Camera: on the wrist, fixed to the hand. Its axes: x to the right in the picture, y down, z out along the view.
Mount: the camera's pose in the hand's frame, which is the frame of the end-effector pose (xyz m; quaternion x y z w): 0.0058 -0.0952 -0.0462 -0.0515 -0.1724 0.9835 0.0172
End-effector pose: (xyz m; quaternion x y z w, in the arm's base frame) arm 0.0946 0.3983 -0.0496 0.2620 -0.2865 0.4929 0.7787
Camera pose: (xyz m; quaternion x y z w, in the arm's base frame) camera 0.1927 0.3979 -0.0897 0.2324 0.4222 -0.7144 0.5073
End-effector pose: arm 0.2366 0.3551 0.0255 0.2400 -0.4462 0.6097 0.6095
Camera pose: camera 0.3385 0.3834 0.0318 0.3610 0.3802 -0.5456 0.6538
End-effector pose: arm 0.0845 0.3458 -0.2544 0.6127 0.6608 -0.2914 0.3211
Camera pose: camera -0.0138 0.3778 -0.2309 0.5937 -0.6316 0.2392 0.4376
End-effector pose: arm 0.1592 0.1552 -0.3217 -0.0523 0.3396 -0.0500 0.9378
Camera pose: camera 0.1284 0.0573 -0.3481 0.2762 -0.1018 0.9480 0.1212
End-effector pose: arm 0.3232 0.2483 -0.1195 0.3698 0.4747 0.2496 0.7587
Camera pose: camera 0.2865 0.2102 -0.2113 -0.4772 0.4992 -0.7112 0.1316
